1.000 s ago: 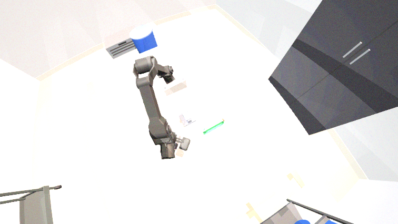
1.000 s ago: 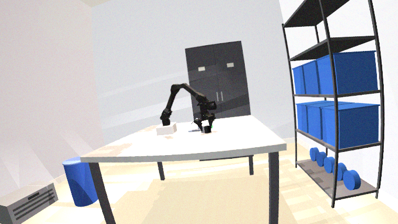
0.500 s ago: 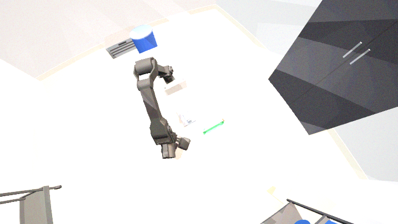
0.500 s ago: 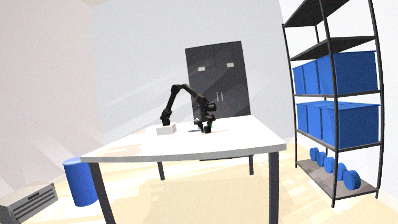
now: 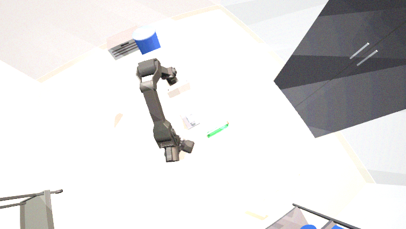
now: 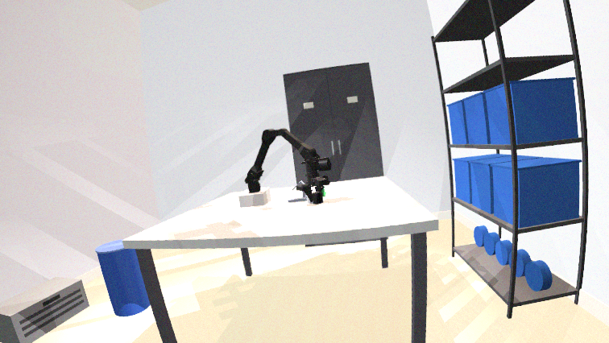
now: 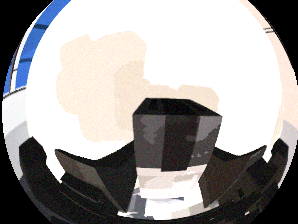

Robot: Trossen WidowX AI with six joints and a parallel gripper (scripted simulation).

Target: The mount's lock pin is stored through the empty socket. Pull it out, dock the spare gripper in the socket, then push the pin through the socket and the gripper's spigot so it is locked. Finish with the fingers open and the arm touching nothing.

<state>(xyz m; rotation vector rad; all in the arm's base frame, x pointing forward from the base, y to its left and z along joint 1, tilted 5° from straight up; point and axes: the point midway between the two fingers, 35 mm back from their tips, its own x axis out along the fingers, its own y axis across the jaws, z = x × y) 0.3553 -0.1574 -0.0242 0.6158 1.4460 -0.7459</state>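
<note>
Now: the mount 130 mm to the left of my gripper tip, 90 mm behind it and 40 mm above it. Round my gripper tip: spare gripper (20 mm above, 10 mm to the left, 10 mm behind); translucent green bar (230 mm to the left, 40 mm ahead, 10 mm above).
</note>
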